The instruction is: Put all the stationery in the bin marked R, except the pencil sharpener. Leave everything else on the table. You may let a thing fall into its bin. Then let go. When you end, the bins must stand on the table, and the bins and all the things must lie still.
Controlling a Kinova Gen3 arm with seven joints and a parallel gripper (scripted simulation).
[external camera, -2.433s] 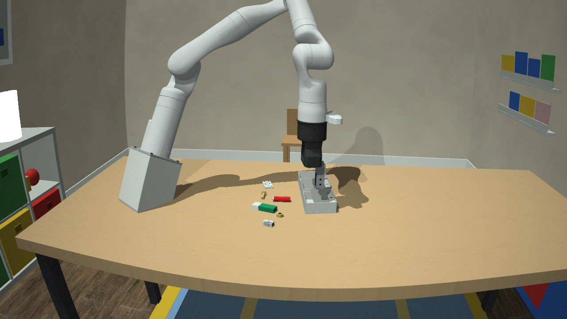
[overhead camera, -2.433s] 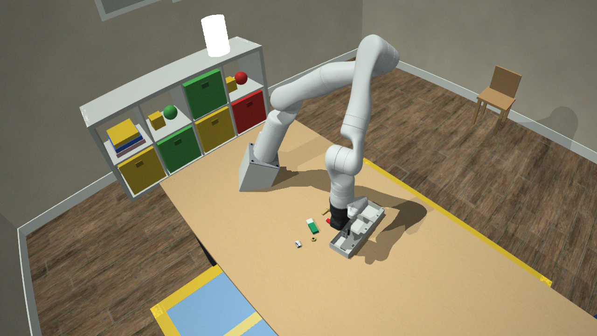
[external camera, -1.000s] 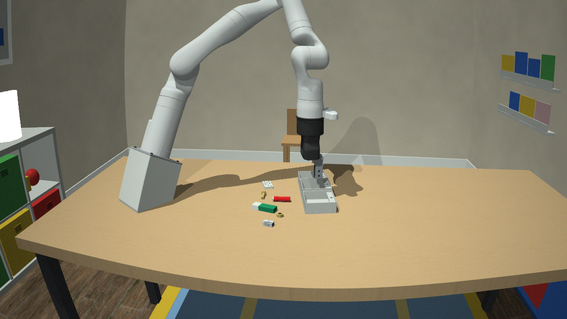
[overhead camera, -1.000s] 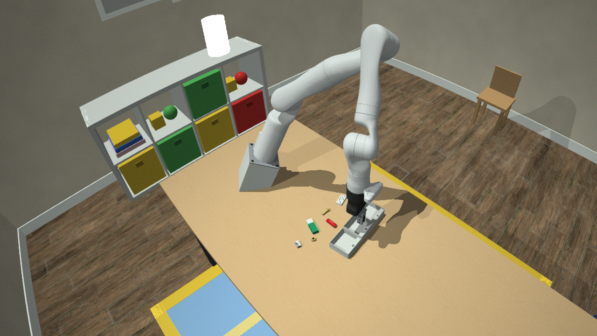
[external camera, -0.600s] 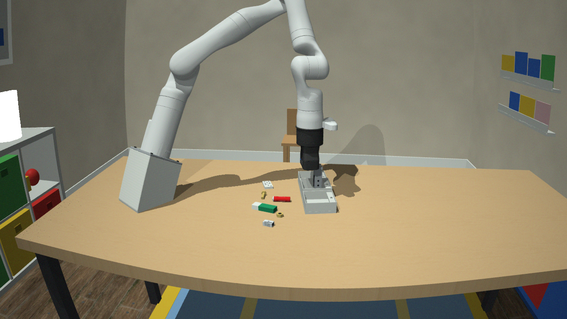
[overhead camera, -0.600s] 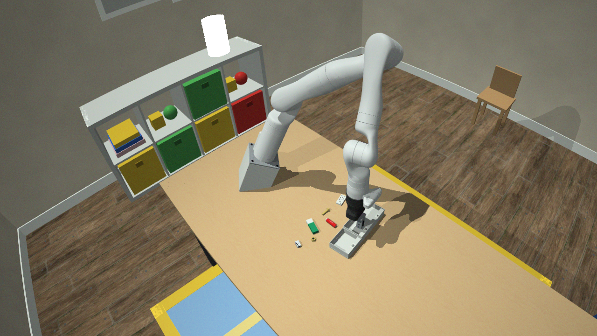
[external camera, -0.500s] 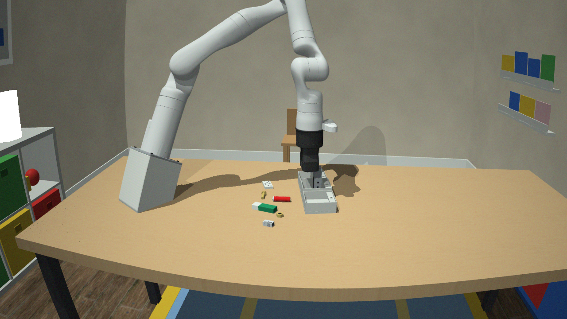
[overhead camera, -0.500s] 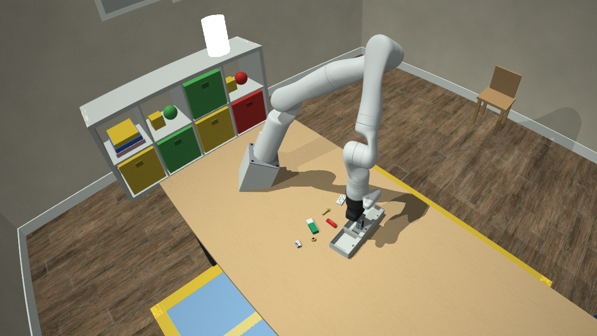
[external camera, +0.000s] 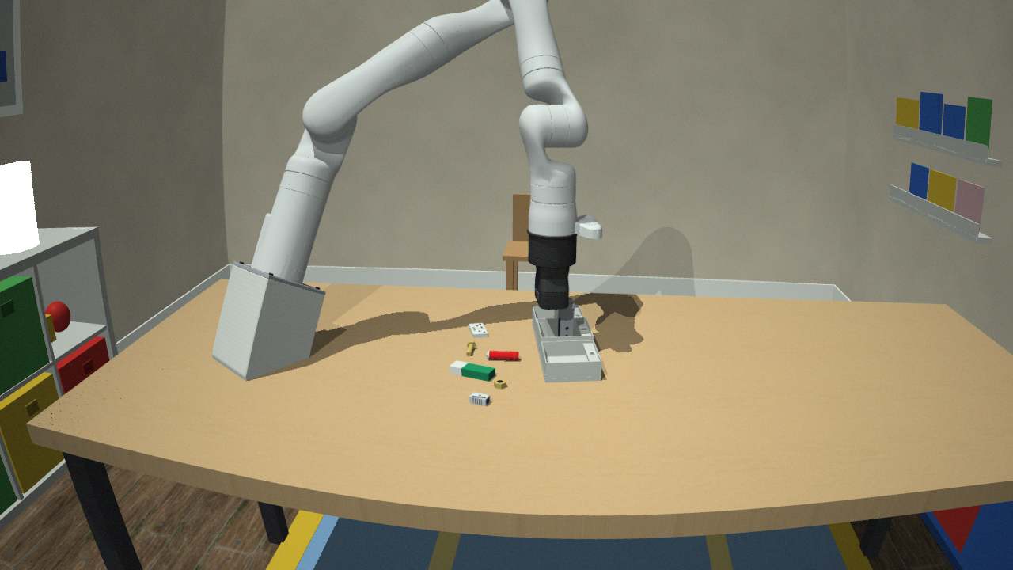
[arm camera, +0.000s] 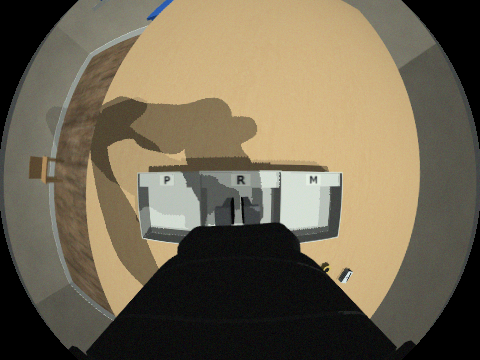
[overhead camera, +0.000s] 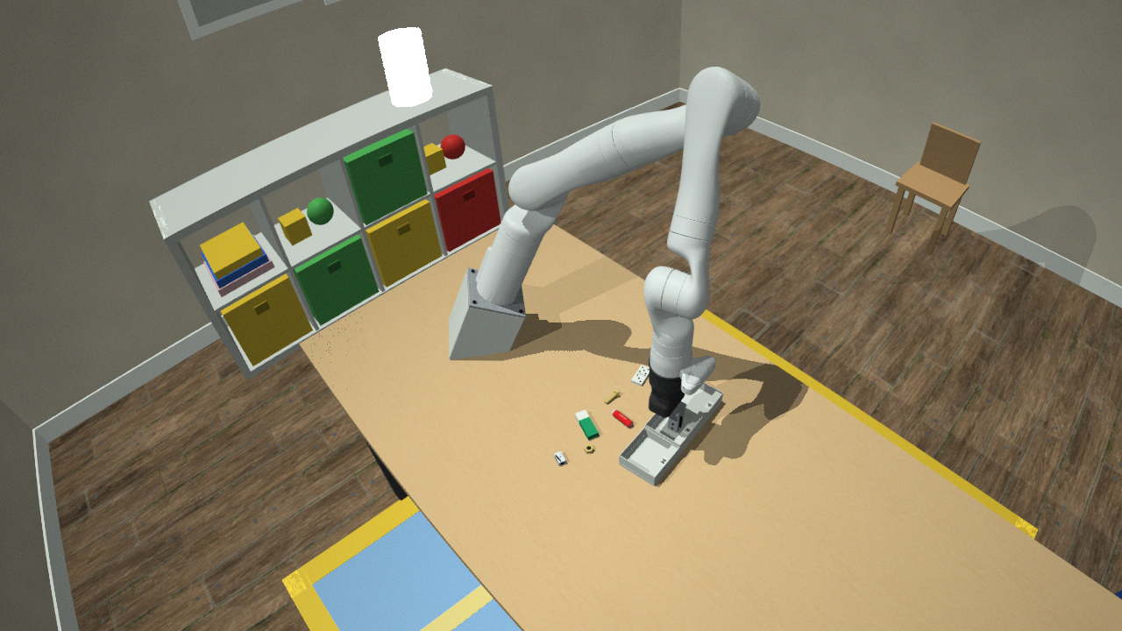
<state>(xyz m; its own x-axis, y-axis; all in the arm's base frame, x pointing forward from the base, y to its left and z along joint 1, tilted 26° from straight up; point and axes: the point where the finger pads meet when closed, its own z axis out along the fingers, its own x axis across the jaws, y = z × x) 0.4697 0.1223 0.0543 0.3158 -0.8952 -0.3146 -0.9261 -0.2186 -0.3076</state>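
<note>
Right now my hand is 2 cm above the tray. The rest, counted from my hand: brass bolt 15 cm behind, 4 cm to the right, 3 cm below; then red cylinder 9 cm behind, 7 cm to the right, 3 cm below; then white domino 16 cm behind, 4 cm to the left, 3 cm below.
</note>
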